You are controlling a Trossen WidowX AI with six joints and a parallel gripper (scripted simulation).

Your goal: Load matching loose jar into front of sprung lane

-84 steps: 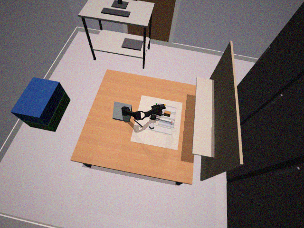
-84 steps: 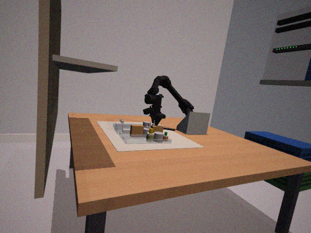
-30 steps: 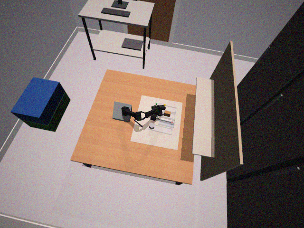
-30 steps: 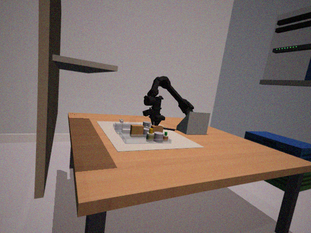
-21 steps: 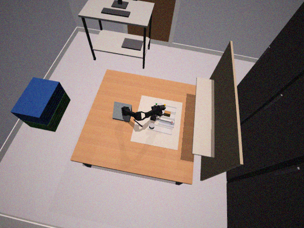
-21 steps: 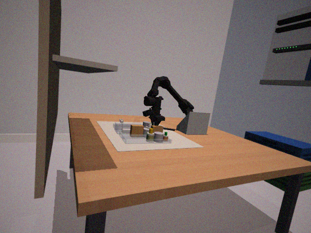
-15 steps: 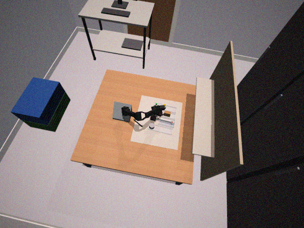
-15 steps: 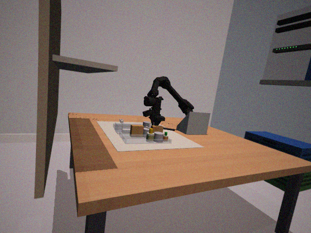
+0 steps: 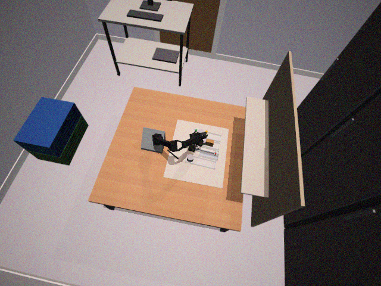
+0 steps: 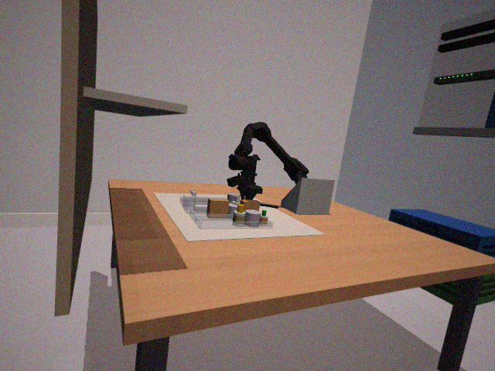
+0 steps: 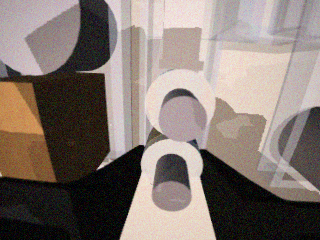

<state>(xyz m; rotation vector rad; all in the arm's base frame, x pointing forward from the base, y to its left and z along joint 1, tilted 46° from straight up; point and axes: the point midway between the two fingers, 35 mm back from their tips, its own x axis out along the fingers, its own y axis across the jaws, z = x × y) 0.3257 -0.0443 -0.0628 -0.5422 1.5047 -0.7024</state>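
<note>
My gripper tip is 60 mm short of the white mat, 30 mm to the left of it and 30 mm above it. Round my gripper tip: shelf 500 mm ahead, 40 mm to the right, 330 mm above; then thin dark rod 170 mm behind, 110 mm to the right, 30 mm below; then red mark 220 mm ahead, 60 mm to the right, 40 mm above.
</note>
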